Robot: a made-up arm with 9 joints. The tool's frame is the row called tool. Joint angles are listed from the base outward.
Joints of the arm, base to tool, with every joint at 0 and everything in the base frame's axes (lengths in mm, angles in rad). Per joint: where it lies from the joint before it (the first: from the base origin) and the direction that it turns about. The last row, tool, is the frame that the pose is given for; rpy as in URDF.
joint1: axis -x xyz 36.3 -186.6 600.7
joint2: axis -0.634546 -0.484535 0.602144 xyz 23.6 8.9 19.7
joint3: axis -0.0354 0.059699 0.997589 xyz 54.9 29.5 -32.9
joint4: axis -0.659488 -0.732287 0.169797 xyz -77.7 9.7 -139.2
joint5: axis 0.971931 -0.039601 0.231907 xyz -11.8 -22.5 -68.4
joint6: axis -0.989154 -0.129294 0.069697 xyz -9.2 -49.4 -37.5
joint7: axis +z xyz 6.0 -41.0 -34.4
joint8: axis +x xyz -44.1 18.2 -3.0
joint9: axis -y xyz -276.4 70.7 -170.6
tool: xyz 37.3 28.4 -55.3 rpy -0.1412 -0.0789 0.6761
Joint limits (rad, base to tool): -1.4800..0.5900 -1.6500..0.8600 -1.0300..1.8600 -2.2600..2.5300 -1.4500..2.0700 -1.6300..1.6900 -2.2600..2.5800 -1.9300..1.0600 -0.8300..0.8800
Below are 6 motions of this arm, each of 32 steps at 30 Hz.
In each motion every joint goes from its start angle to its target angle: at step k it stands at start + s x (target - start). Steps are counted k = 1, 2, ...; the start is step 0. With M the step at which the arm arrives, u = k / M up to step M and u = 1 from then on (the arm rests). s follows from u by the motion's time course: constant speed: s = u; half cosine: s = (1 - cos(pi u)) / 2; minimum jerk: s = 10 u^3 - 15 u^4 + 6 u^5.
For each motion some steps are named. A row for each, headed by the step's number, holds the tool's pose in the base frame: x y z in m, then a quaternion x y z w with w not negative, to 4 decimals.
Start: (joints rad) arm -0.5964 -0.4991 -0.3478 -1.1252 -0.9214 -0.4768 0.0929 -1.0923 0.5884
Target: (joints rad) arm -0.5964 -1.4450 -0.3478 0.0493 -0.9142 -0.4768 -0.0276 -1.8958 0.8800
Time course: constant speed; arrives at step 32
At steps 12, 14, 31, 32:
12: -0.3302 0.0375 0.8510 0.1345 0.2033 0.4852 0.8397
14: -0.3220 0.0334 0.8633 0.1135 0.2135 0.5023 0.8302
31: -0.2132 -0.0361 0.9729 -0.0111 0.2888 0.6805 0.6734
32: -0.2046 -0.0414 0.9789 -0.0152 0.2917 0.6919 0.6602

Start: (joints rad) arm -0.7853 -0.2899 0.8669 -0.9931 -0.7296 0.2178 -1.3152 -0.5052 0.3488
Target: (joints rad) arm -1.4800 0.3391 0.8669 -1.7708 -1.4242 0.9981 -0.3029 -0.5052 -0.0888
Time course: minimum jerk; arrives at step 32
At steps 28, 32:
28: 0.2520 -0.3576 0.2457 -0.5728 -0.3252 0.6036 0.4493
32: 0.2633 -0.3584 0.2548 -0.5807 -0.3284 0.6019 0.4389

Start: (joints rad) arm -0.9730 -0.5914 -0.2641 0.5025 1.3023 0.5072 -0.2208 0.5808 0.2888
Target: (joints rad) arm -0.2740 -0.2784 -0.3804 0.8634 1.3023 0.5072 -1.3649 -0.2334 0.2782
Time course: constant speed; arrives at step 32
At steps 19, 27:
19: 0.0877 0.3551 0.4826 0.3021 -0.2797 -0.2947 0.8624
27: 0.1473 0.2923 0.3383 0.1264 -0.2153 -0.3301 0.9103

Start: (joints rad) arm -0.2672 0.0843 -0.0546 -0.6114 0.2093 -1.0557 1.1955 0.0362 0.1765
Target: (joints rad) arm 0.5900 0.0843 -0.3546 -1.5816 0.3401 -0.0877 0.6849 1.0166 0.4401
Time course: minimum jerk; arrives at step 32
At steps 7, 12, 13, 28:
7: -0.3620 0.1438 0.3331 0.6570 -0.5560 0.2261 0.4562
12: -0.3864 0.0884 0.3852 0.6991 -0.4849 0.1686 0.4976
13: -0.3879 0.0766 0.4011 0.7076 -0.4684 0.1490 0.5077
28: -0.2805 -0.0018 0.5778 0.7168 -0.3605 -0.1760 0.5704

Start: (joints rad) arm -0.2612 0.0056 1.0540 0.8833 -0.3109 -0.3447 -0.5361 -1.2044 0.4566
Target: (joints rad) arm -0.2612 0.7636 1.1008 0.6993 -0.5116 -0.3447 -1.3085 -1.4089 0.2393
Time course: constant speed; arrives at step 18
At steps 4, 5, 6, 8, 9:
4: 0.2810 -0.3575 0.1175 -0.6342 -0.4713 0.2178 0.5729
5: 0.2869 -0.3630 0.1239 -0.6418 -0.4629 0.2080 0.5750
6: 0.2928 -0.3681 0.1306 -0.6490 -0.4547 0.1978 0.5770
8: 0.3046 -0.3770 0.1443 -0.6623 -0.4392 0.1759 0.5809
9: 0.3106 -0.3808 0.1514 -0.6684 -0.4319 0.1644 0.5828

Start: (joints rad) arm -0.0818 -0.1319 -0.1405 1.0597 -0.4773 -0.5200 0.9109 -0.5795 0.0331
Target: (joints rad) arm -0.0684 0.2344 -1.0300 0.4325 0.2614 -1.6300 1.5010 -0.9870 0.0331
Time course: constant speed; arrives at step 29
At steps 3, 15, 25, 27, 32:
3: -0.0132 -0.5705 0.2096 -0.6120 -0.1575 0.5294 0.5660
15: 0.0970 -0.3838 0.0152 -0.4519 -0.4129 0.4923 0.6188
25: 0.2810 -0.1561 0.0040 -0.3695 -0.6654 0.2906 0.5798
27: 0.3234 -0.1159 0.0295 -0.3566 -0.7113 0.2343 0.5586
32: 0.3648 -0.0806 0.0646 -0.3440 -0.7537 0.1737 0.5324

